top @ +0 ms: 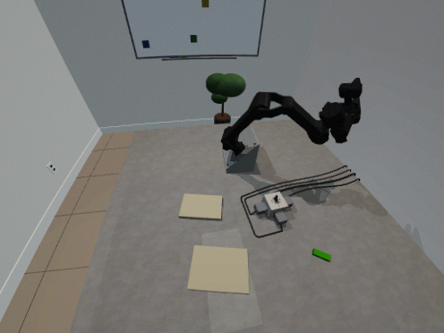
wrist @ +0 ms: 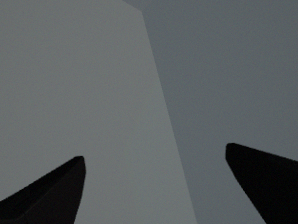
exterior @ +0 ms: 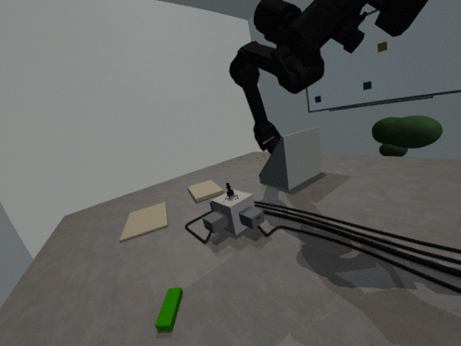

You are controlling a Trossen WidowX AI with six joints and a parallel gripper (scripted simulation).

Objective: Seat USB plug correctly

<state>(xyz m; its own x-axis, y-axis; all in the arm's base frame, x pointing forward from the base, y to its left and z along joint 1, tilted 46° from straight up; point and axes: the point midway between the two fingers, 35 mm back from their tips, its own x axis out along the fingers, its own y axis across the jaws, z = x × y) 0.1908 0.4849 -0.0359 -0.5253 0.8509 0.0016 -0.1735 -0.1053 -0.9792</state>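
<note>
Right now the black USB plug is 38 cm below my gripper tip, 31 cm to the right of it and 17 cm ahead of it. Round my gripper tip: green block 46 cm below, 40 cm ahead, 19 cm to the right.
</note>
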